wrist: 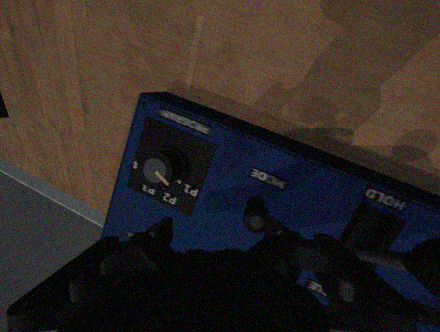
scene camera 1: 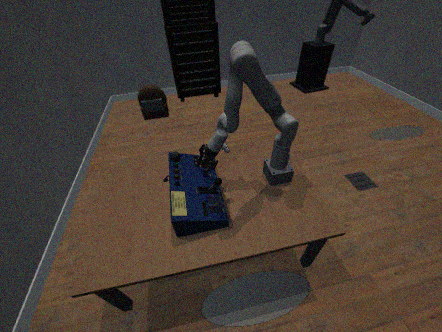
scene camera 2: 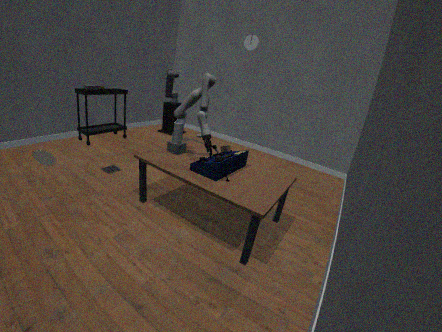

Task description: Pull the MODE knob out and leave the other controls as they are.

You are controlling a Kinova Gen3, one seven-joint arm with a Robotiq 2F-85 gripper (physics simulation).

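Places are measured from the arm's base along level axes (x ahead, y left, z up), in millimetres.
Where they show: gripper, fingertip midpoint: [wrist: 217, 226] [scene camera 1: 203, 164] [scene camera 2: 209, 152]; arm's base at its link origin: [scene camera 1: 277, 164] [scene camera 2: 177, 142].
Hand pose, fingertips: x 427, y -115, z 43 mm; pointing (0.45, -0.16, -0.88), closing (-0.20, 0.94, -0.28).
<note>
Each offset is from my fingertips to the top centre of the thing. "spot": to the spot under its first point. Level surfaces: height alone.
The blue control panel @(spot: dx +130, dy +268, dz -23 mm) [scene camera 1: 192, 210] [scene camera 2: 216, 173] [wrist: 227, 155] lies on the table. The MODE knob @(dx -10, dy +33, dz -10 mm) [wrist: 256, 221], small, dark and round-topped, stands below its MODE label in the wrist view. My gripper [scene camera 1: 207, 164] [scene camera 2: 210, 152] [wrist: 217, 226] is open and empty, low over the panel. In the wrist view its right fingertip appears right beside the MODE knob and partly overlaps its base; the left fingertip is well to the left. Whether the finger touches the knob cannot be told. The gripper hides the MODE knob in both scene views.
The PROGRAM dial @(dx -15, dy -87, dz -15 mm) [wrist: 156, 170] is left of the MODE knob in the wrist view, its pointer near P2. The HOLD control @(spot: dx -8, dy +158, dz -65 mm) [wrist: 372, 227] and a dark ball-ended lever @(spot: dx -44, dy +139, dz +8 mm) [wrist: 430, 262] are to the right. A yellow label @(spot: dx +186, dy +220, dz -1 mm) [scene camera 1: 178, 203] is on the panel, which stands on the wooden table @(dz -141 mm) [scene camera 1: 270, 225].
</note>
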